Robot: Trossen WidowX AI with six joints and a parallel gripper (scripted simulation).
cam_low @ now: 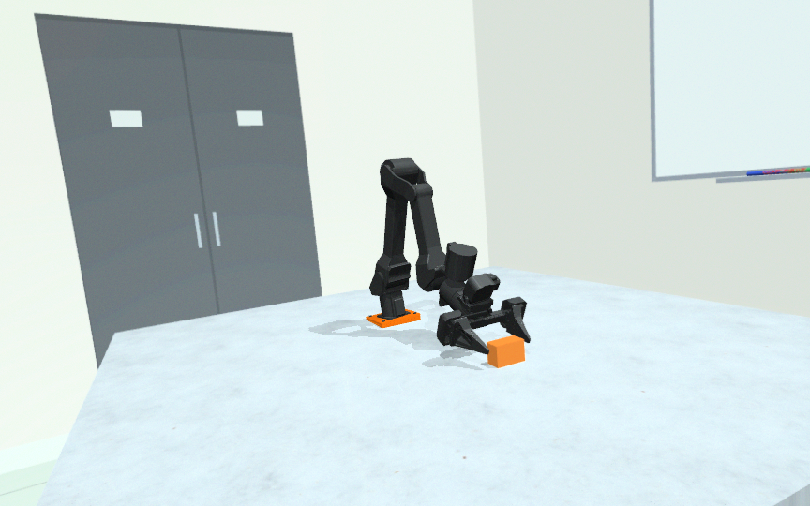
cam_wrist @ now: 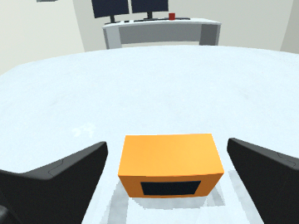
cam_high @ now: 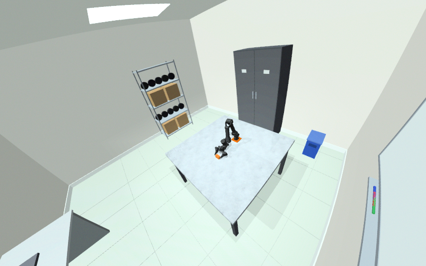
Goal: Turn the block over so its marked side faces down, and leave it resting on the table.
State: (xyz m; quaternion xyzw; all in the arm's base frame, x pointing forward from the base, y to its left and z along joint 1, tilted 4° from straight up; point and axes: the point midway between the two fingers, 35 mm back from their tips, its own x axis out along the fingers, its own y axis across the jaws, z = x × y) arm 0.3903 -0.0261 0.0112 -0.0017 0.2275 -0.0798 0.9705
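My gripper tip is now 20 mm past the orange block and 10 mm above it.
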